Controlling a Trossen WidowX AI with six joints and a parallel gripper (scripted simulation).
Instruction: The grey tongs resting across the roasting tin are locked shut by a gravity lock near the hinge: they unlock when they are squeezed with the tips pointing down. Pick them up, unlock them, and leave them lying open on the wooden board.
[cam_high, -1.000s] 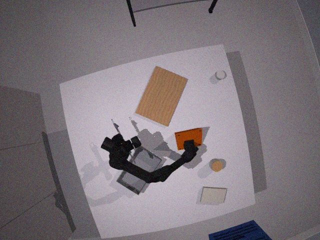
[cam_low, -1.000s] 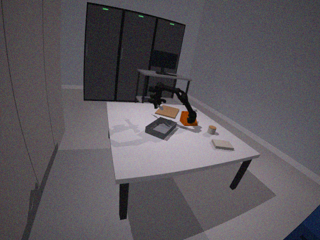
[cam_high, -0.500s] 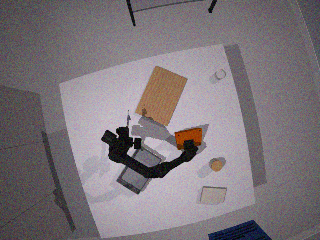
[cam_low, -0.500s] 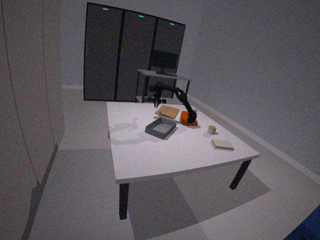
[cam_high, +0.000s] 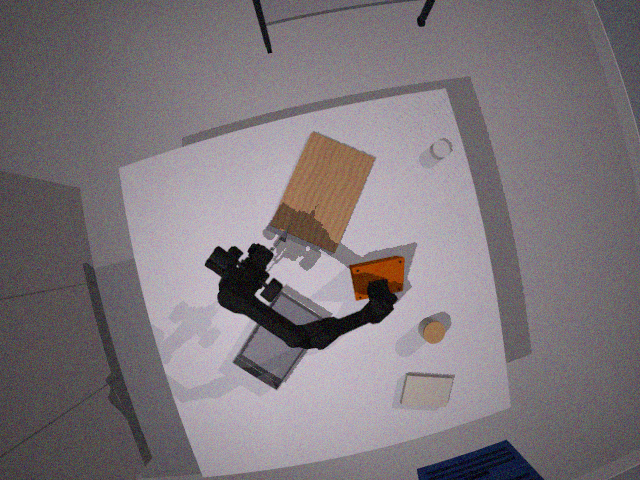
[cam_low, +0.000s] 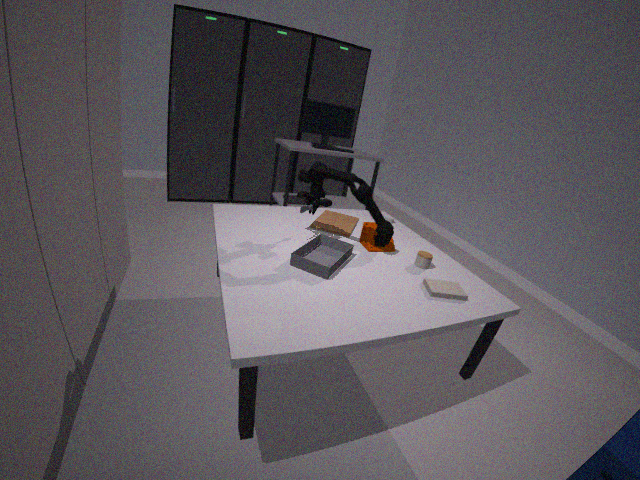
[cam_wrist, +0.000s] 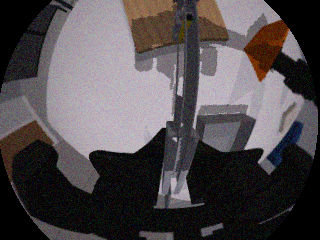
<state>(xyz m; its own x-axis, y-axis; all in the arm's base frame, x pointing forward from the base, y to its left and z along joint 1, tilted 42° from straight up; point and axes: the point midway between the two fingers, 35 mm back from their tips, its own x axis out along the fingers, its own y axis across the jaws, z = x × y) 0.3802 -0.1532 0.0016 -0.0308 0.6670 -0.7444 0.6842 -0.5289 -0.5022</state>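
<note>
Right now the wooden board is 24 cm behind my gripper tip, 23 cm to the right of it and 12 cm below it. The rest, counted from my gripper tip: grey roasting tin: 26 cm to the left, 10 cm below, 1 cm behind; then cork-topped pot: 55 cm behind, 30 cm to the left, 10 cm below; then pale flat block: 54 cm to the left, 52 cm behind, 12 cm below.
</note>
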